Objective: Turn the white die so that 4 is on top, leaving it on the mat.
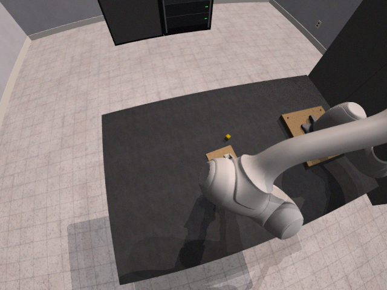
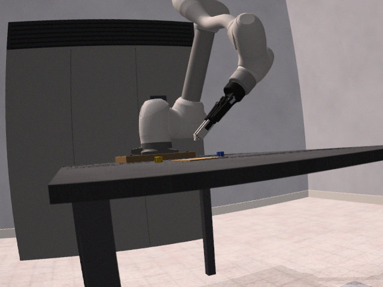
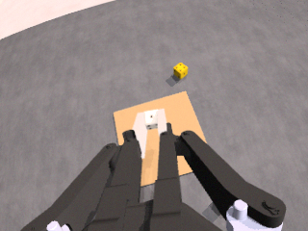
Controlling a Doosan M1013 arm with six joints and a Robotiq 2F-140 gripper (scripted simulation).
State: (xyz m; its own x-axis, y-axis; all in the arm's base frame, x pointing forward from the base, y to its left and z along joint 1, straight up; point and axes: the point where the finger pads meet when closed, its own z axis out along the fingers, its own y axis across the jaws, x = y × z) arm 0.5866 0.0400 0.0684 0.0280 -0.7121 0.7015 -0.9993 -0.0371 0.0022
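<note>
Now: hand 100 mm above the tan mat and 30 mm to the left of it. The rest, counted from my hand: white die: 20 mm to the right, 20 mm below; blue die: 90 mm to the left, 90 mm below, 80 mm behind; yellow die: 150 mm to the right, 90 mm below, 50 mm behind.
</note>
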